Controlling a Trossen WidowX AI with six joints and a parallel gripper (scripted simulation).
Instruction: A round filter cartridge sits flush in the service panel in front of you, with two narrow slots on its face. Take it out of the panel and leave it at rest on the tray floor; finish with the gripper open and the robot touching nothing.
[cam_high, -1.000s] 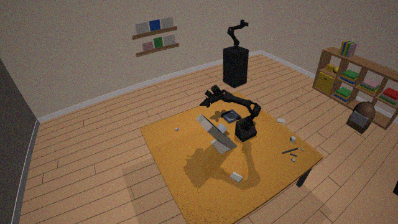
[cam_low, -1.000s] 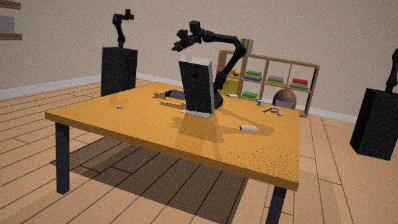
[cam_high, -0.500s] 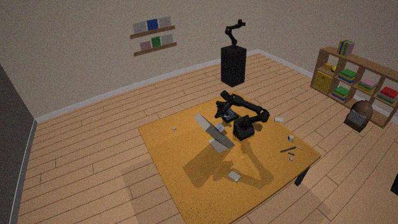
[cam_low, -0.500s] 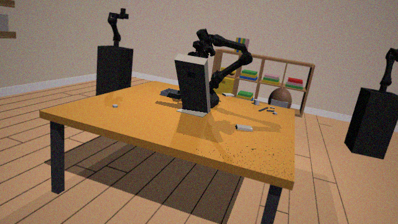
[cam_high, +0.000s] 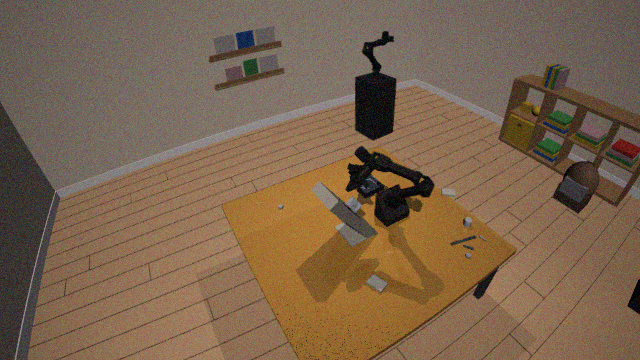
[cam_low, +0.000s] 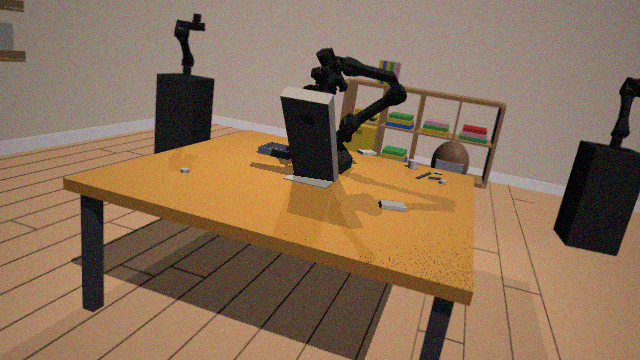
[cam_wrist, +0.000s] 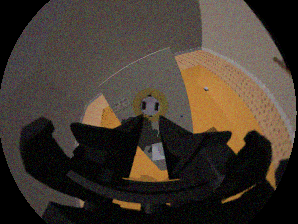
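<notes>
Now: gripper tip 60 mm short of the round filter cartridge and 40 mm above it. Also, from my gripper tip: grey service panel: 150 mm below, 10 mm ahead; then tray: 380 mm behind, 310 mm below, 250 mm to the right.
</notes>
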